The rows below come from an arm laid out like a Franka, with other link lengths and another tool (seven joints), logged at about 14 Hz.
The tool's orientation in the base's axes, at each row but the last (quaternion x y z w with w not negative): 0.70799 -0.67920 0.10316 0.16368; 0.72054 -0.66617 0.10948 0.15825; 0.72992 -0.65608 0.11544 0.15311; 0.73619 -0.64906 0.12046 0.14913; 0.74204 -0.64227 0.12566 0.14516; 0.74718 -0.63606 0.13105 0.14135; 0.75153 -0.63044 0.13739 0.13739; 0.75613 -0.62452 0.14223 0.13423; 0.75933 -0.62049 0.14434 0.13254
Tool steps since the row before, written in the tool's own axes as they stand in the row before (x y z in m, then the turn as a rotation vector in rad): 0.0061 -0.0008 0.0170 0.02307 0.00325 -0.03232; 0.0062 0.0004 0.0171 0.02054 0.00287 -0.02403; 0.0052 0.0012 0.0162 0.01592 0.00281 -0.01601; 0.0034 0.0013 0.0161 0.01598 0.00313 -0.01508; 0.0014 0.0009 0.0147 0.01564 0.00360 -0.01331; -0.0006 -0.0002 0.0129 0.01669 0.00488 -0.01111; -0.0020 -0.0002 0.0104 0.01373 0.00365 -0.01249; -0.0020 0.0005 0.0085 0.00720 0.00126 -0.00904; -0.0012 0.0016 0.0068 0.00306 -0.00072 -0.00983
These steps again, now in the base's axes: -0.0002 -0.0120 -0.0136 0.00052 -0.00947 0.03870; -0.0008 -0.0122 -0.0135 0.00024 -0.01020 0.03006; -0.0011 -0.0110 -0.0130 -0.00048 -0.00894 0.02092; -0.0011 -0.0093 -0.0136 -0.00081 -0.00938 0.02010; -0.0007 -0.0069 -0.0130 -0.00132 -0.00980 0.01836; 0.0003 -0.0043 -0.0122 -0.00239 -0.01178 0.01677; 0.0002 -0.0021 -0.0104 -0.00171 -0.00836 0.01688; -0.0004 -0.0015 -0.0086 -0.00037 -0.00332 0.01114; -0.0014 -0.0018 -0.0067 0.00074 0.00111 0.01023
